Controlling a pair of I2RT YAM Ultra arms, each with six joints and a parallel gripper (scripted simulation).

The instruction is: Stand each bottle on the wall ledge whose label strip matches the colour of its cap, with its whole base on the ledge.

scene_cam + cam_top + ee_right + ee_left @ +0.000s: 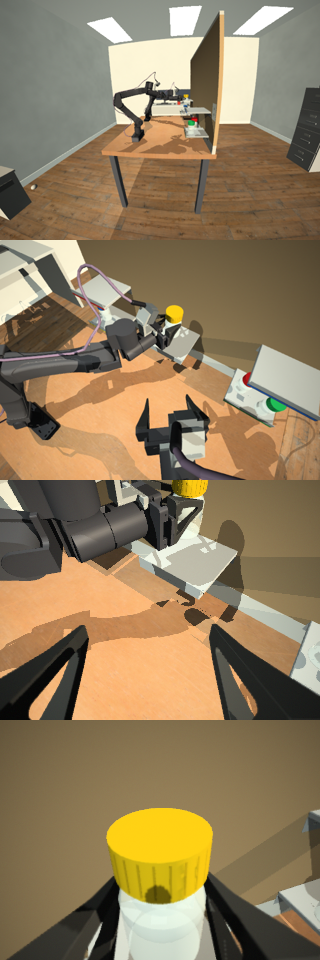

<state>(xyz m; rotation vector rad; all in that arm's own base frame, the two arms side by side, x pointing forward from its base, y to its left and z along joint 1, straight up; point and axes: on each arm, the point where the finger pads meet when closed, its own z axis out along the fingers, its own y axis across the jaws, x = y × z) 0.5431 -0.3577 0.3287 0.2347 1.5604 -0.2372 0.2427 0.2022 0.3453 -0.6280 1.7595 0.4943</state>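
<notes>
The blue-capped bottle is 80 mm ahead of my left hand, 430 mm to the left of it and 200 mm below it. Also, from my left hand: yellow-capped bottle 20 mm below; then red-capped bottle 10 mm ahead, 340 mm to the right, 200 mm below; then brown wall 150 mm ahead, 20 mm to the right, 100 mm above.
</notes>
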